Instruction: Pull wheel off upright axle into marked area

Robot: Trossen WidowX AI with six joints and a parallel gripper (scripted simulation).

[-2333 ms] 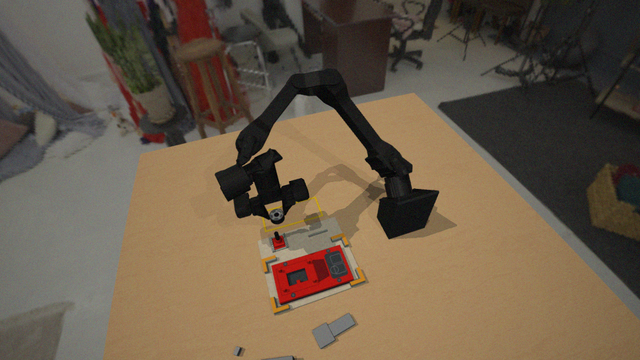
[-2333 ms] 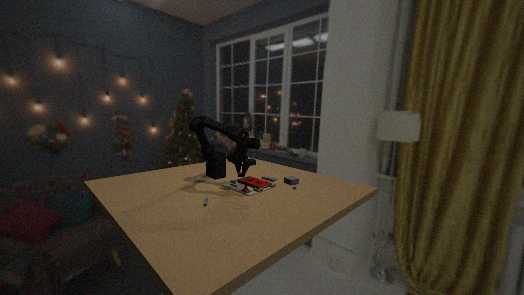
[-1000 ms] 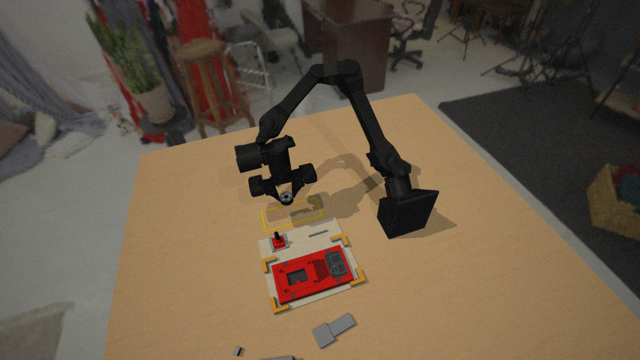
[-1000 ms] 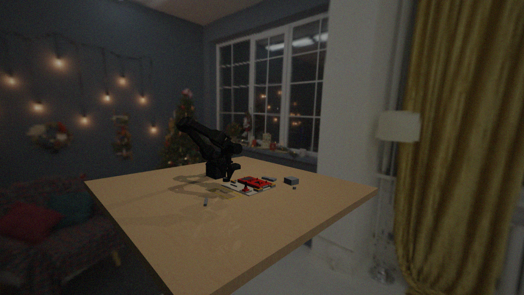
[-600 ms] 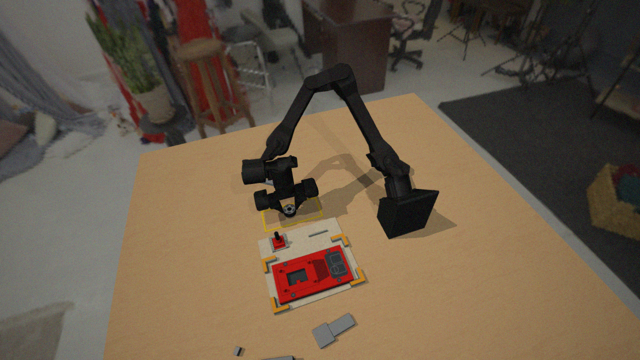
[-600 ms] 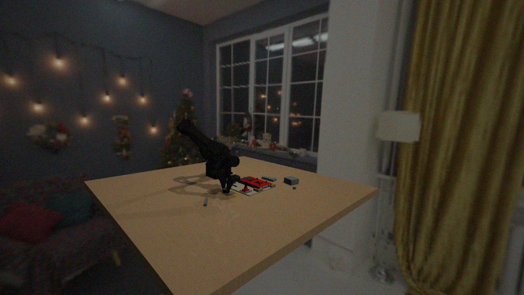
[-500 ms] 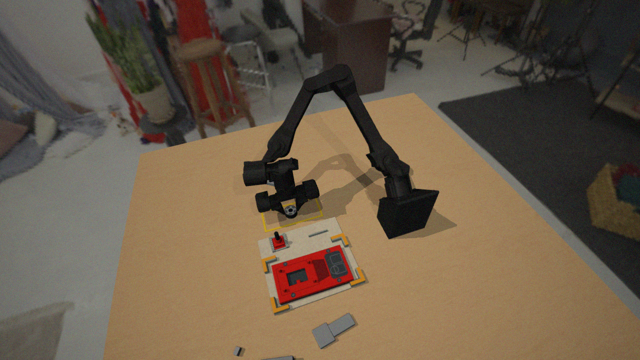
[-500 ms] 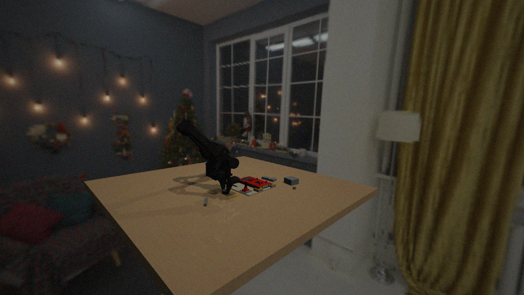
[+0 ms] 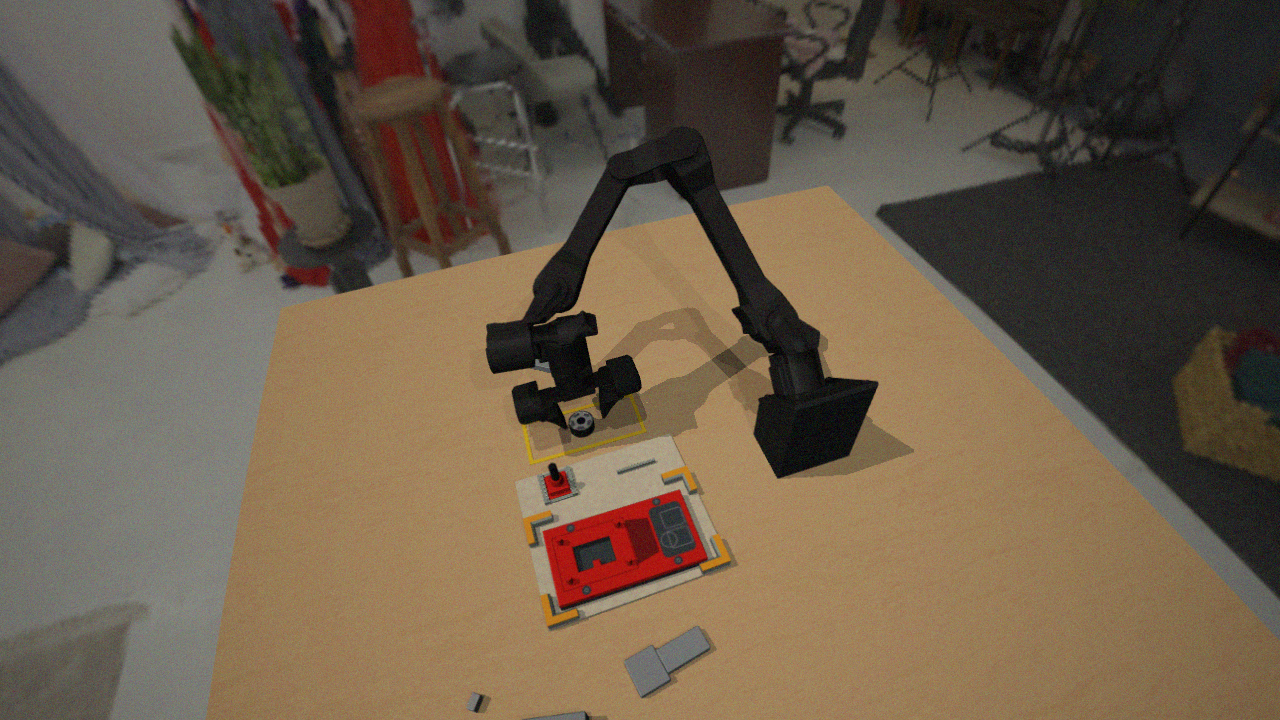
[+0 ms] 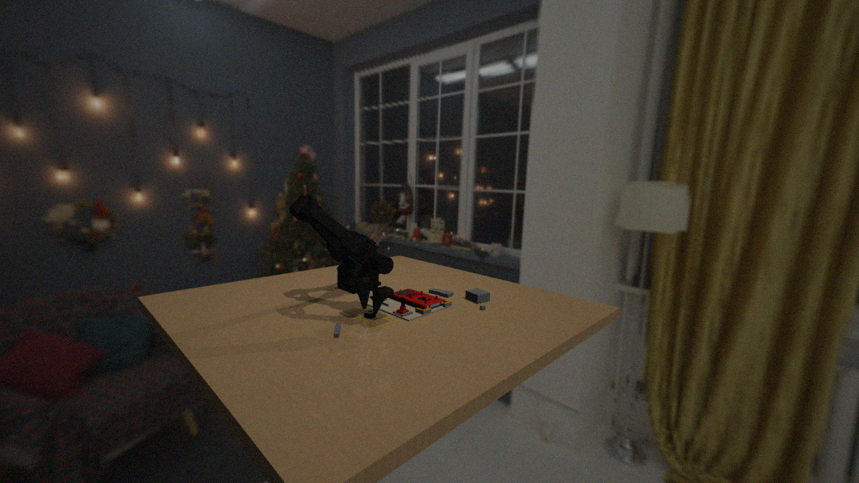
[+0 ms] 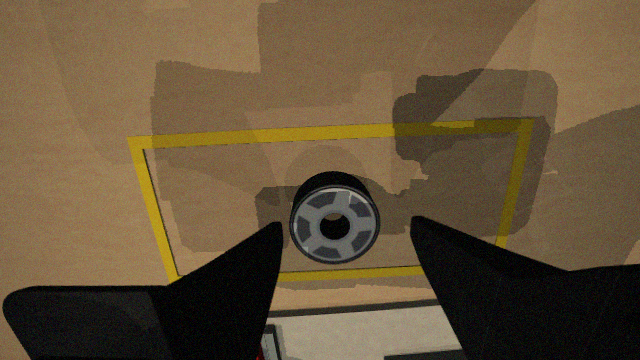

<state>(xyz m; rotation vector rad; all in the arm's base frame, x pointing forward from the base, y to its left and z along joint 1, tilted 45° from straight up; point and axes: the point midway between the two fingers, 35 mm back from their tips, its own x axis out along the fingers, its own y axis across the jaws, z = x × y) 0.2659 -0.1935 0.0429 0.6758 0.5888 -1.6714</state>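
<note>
Now: gripper tip 1 cm above the wheel.
</note>
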